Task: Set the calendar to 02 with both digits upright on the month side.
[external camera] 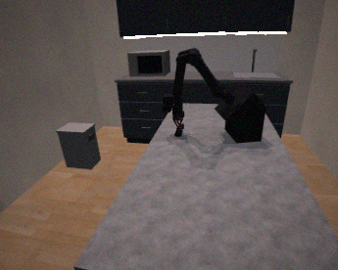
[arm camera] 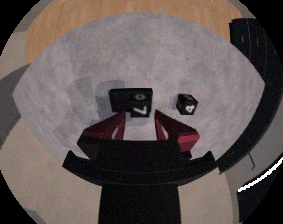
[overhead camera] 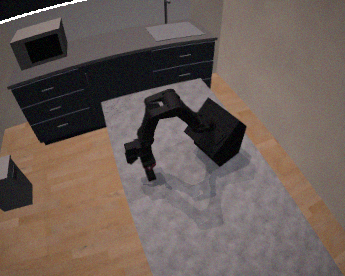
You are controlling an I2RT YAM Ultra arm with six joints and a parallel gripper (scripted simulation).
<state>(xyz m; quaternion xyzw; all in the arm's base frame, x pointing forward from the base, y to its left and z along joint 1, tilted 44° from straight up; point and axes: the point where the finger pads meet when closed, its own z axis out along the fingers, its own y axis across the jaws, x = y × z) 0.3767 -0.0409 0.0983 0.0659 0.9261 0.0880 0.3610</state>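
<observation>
My hand is 50 mm above the dark tray and 20 mm to the right of it. The rest, counted from my hand: dark calendar cube (90 mm to the right, 40 mm below, 10 mm behind).
</observation>
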